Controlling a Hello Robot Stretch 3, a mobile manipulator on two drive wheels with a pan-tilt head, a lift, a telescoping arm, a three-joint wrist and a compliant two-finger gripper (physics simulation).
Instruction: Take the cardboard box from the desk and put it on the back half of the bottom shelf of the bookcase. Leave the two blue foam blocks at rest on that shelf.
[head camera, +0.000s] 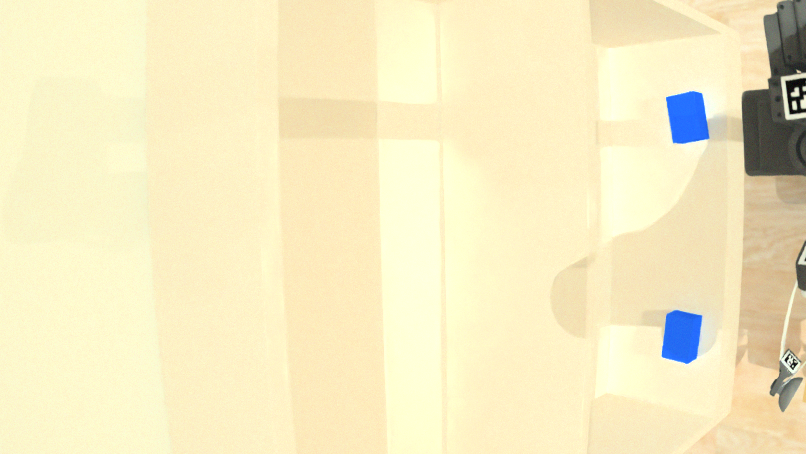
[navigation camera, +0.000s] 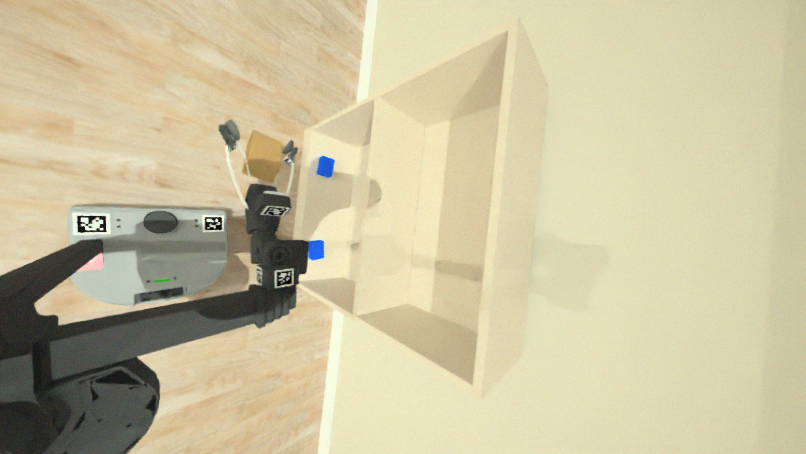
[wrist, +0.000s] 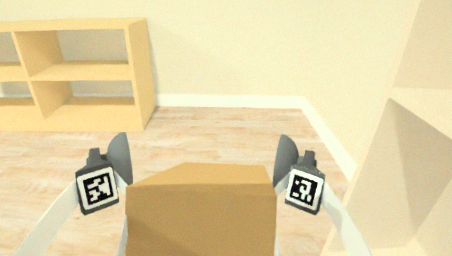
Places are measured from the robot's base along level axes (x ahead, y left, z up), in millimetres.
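Where they show: gripper, between the fingertips: (navigation camera: 262, 131) (wrist: 204, 153); robot's base, origin of its link: (navigation camera: 161, 220).
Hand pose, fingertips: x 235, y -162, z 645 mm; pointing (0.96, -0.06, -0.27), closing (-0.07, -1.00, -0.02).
Each offset is from my fingertips to the top centre of the thing. Level surfaces: height alone.
My gripper (navigation camera: 259, 142) (wrist: 204, 153) is shut on the brown cardboard box @[55 mm back, 3 mm right, 41 mm up] (navigation camera: 263, 155) (wrist: 200, 220), its pads at the box's two sides. It stands outside the bookcase (head camera: 734, 225) (navigation camera: 521, 140) (wrist: 372, 185), beside its open front, pointing along the front. In the head view one finger shows at the lower right. On the bottom shelf @[544 mm down] (head camera: 637, 191) two blue foam blocks lie near the front edge, apart: one block @[54 mm ahead, 422 mm right, 499 mm down] (head camera: 681, 337) (navigation camera: 325, 166) is nearer the gripper, the other block @[375 mm back, 377 mm right, 499 mm down] (head camera: 686, 117) (navigation camera: 315, 249) is beside the wrist. The desk does not show.
The robot's base (navigation camera: 149, 248) stands on the wood floor in front of the bookcase. The wrist body (head camera: 758, 135) (navigation camera: 290, 256) is close to the bookcase's front edge. A middle shelf (navigation camera: 389, 225) lies above the bottom one. Another wooden shelf unit (wrist: 142, 75) stands far off at the left.
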